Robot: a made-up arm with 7 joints.
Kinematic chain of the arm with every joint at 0, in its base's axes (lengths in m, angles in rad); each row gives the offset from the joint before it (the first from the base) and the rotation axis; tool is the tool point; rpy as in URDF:
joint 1: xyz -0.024 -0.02 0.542 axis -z
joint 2: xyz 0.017 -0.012 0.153 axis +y
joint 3: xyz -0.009 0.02 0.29 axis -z
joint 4: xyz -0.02 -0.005 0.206 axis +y
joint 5: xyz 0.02 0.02 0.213 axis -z
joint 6: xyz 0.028 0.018 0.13 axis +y
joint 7: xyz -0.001 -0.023 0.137 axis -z
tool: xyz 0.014 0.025 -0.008 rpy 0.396 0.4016 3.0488
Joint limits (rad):
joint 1: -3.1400..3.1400
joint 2: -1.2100..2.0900
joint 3: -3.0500..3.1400
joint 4: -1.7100..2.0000
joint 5: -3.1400..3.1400
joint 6: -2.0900..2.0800
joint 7: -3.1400..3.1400
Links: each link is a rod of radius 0.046 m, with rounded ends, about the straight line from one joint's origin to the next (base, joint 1, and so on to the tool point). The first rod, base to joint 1, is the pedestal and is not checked.
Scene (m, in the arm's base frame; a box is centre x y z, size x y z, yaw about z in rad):
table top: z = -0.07
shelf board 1: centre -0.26 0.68 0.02 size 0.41 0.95 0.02 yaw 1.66
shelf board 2: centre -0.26 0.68 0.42 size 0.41 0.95 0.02 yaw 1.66
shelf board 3: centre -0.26 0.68 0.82 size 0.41 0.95 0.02 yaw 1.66
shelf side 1: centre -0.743 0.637 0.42 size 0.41 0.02 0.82 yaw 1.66
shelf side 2: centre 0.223 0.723 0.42 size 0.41 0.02 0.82 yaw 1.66
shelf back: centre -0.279 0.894 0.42 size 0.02 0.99 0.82 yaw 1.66
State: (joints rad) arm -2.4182 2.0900 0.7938 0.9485 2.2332 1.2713 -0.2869
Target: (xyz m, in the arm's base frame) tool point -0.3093 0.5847 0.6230
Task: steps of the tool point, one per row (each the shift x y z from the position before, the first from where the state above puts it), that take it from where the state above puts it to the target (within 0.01 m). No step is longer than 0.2 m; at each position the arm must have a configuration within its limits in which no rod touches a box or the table.
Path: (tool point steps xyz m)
1: -0.0025 -0.0885 -0.0132
2: 0.0086 -0.0929 -0.0009
3: 0.0184 -0.0915 0.0141
4: -0.0037 0.0247 0.1958
5: 0.0265 -0.0429 0.1817
6: -0.0182 0.1464 -0.0128
7: -0.0071 0.1363 0.0128

